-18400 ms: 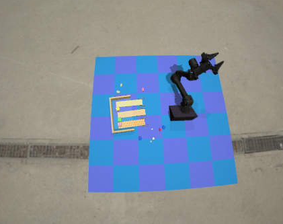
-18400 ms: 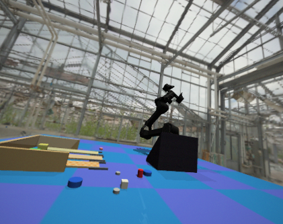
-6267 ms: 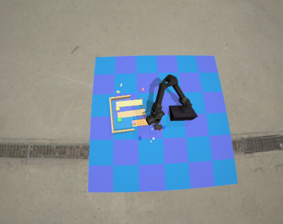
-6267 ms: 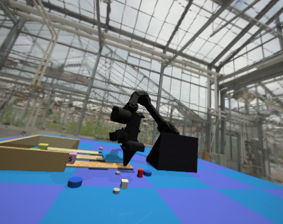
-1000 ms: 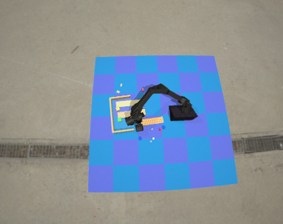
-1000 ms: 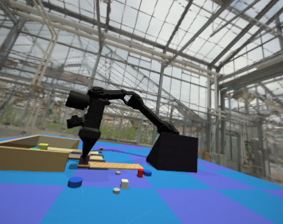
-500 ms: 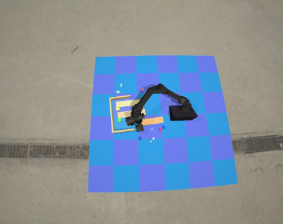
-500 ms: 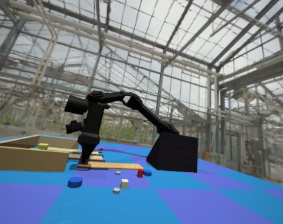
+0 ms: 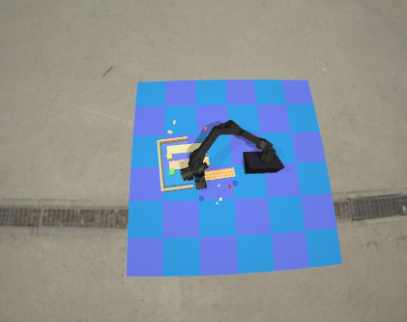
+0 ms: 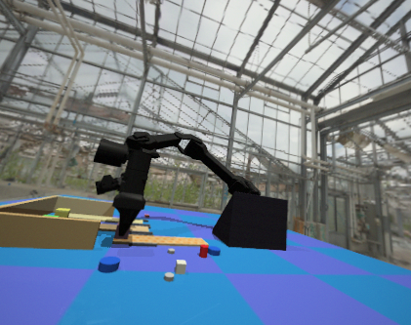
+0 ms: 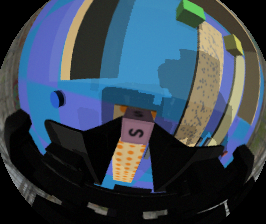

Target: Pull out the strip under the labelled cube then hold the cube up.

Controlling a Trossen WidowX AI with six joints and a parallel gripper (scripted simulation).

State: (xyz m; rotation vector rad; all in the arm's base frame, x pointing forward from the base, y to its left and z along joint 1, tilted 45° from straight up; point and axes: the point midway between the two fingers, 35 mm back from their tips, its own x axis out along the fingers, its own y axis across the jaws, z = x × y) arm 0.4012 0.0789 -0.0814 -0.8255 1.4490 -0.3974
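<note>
Now: gripper tip 100 mm past the orange-dotted strip, 20 mm to the left of it and 10 mm above it. The rest, counted from my gripper tip: pink labelled cube: 10 mm above; then red cylinder: 200 mm behind, 50 mm to the left.
</note>
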